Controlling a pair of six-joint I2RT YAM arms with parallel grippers.
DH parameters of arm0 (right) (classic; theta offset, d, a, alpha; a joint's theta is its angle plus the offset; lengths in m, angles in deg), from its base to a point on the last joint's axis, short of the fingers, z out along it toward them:
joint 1: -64.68 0.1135 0.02 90
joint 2: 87.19 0 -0.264 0
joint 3: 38.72 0 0.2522 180
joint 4: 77.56 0 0.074 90
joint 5: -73.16 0 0 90
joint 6: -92.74 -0.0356 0 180
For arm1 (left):
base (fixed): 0 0 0 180
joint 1: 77.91 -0.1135 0.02 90
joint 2: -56.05 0 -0.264 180
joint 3: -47.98 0 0.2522 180
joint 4: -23.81 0 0.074 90
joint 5: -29.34 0 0 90
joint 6: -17.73 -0.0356 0 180
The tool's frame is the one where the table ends.
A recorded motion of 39 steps. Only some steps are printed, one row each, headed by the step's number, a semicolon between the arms.
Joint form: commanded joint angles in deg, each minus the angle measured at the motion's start. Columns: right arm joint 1, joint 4, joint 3, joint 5, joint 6, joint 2; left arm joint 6, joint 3, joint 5, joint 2, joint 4, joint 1.
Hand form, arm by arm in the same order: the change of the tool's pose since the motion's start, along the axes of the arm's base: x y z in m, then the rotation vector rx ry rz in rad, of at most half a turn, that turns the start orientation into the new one. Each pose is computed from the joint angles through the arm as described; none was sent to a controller.
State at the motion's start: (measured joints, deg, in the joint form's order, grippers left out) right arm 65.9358 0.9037 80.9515 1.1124 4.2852 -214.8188; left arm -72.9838 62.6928 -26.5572 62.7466 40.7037 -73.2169
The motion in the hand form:
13: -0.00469 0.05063 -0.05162 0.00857 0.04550 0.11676; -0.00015 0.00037 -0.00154 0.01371 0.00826 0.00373
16: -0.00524 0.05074 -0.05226 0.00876 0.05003 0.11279; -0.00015 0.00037 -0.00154 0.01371 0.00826 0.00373
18: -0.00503 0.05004 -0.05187 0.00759 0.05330 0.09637; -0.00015 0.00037 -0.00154 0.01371 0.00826 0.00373
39: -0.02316 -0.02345 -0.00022 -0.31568 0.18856 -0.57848; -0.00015 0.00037 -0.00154 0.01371 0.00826 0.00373
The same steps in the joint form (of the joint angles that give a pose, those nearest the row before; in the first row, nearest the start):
13: 6.60 -6.67 -5.20 0.70 0.07 -4.04; -0.87 -0.33 0.19 -0.22 -0.06 -0.13
16: 6.62 -6.64 -5.35 0.72 -0.20 -4.04; -0.87 -0.33 0.19 -0.22 -0.06 -0.13
18: 6.54 -6.67 -5.33 0.63 -1.09 -4.00; -0.87 -0.33 0.19 -0.22 -0.06 -0.13
39: -1.60 4.98 -4.22 -18.64 -31.63 2.82; -0.87 -0.33 0.19 -0.22 -0.06 -0.13

